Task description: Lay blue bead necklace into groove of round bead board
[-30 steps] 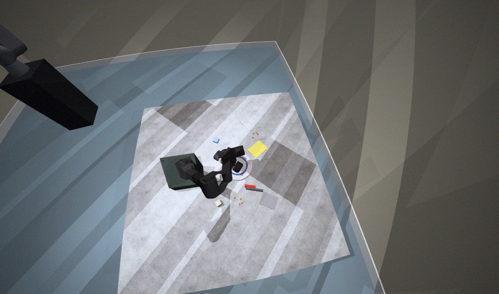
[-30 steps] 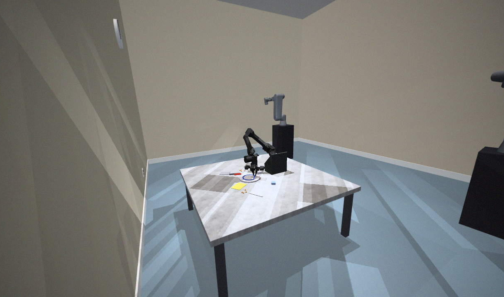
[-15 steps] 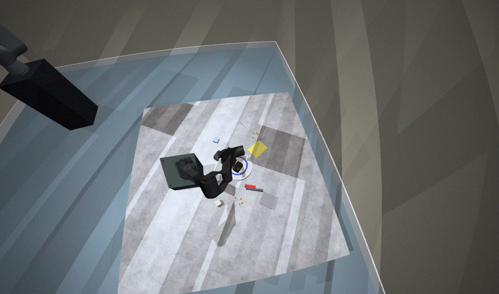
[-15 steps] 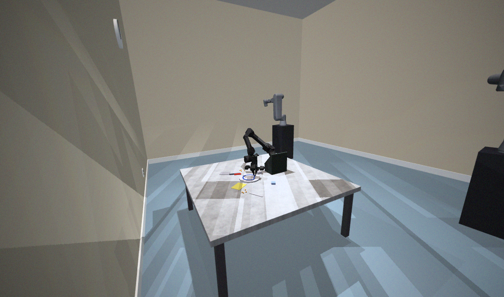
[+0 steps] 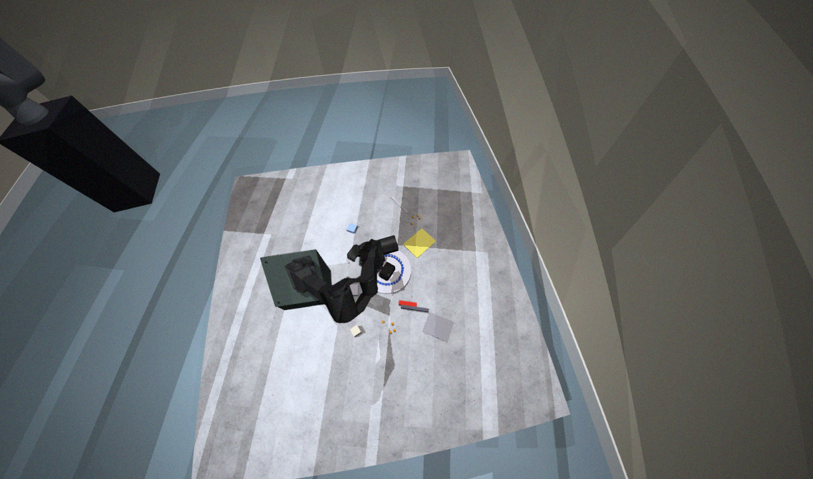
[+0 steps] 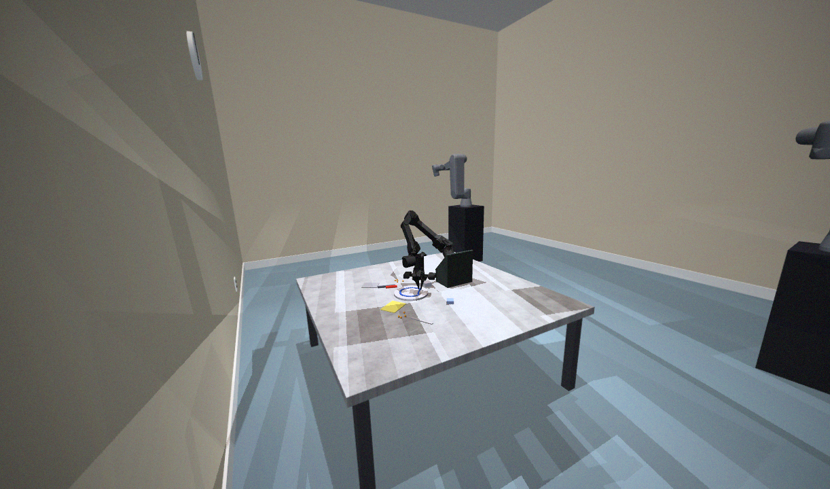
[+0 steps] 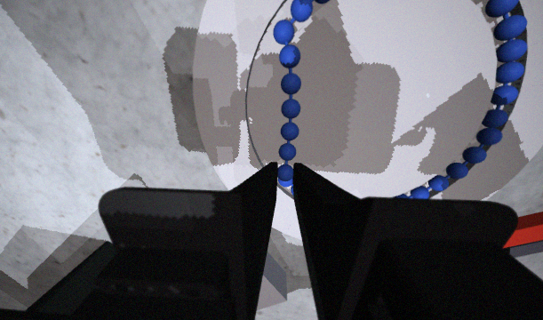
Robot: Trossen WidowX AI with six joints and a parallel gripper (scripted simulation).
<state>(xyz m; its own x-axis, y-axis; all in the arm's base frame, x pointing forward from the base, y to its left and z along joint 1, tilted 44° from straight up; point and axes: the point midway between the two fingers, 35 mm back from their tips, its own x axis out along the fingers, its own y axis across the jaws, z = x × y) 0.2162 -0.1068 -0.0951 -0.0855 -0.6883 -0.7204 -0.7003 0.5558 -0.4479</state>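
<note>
Right now the round white bead board is 6 cm ahead of my gripper tip, 1 cm to the right of it and 1 cm below it. The rest, counted from my gripper tip: blue block: 5 cm behind, 22 cm to the left, 1 cm below; yellow sheet: 23 cm ahead, 8 cm to the left, 2 cm below; grey tool: 11 cm ahead, 18 cm to the right, 1 cm below.
</note>
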